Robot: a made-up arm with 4 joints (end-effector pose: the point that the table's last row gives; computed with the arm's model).
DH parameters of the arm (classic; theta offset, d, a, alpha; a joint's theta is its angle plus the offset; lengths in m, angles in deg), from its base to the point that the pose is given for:
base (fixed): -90 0.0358 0 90
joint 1: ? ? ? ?
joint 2: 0 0.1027 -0.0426 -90
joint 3: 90 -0.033 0.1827 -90
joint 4: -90 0.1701 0.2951 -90
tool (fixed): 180 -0.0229 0 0
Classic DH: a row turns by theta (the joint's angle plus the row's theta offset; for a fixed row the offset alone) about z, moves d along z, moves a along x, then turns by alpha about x.
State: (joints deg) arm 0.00 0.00 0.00 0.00
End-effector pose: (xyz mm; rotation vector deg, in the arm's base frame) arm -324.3 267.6 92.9 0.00 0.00 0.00
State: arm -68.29 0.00 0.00 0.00
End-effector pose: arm -324.3 45.9 305.5 68.29 0.00 0.00
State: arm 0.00 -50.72 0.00 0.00
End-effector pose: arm -392.8 -13.3 92.9 0.00 0.00 50.72
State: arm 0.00 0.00 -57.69 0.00
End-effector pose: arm -324.3 53.4 162.3 57.69 0.00 0.00
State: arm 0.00 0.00 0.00 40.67
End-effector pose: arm -268.0 267.6 290.7 0.00 40.67 0.00
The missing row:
joint 1: 0 0.0622 -0.0549 90
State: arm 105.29 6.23 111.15 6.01
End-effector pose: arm -306.2 -382.2 -110.3 142.77 2.06 15.71
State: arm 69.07 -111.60 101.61 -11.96
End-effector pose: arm -67.9 -347.8 135.4 -84.27 -41.77 150.61
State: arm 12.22 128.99 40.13 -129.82
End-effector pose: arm -93.4 -272.6 -145.3 -129.00 -38.04 -29.44
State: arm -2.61 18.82 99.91 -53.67
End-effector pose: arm -196.5 55.1 -220.4 -92.43 -23.59 31.77
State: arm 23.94 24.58 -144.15 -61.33
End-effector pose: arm -161.1 74.5 76.7 108.51 -65.12 -68.22
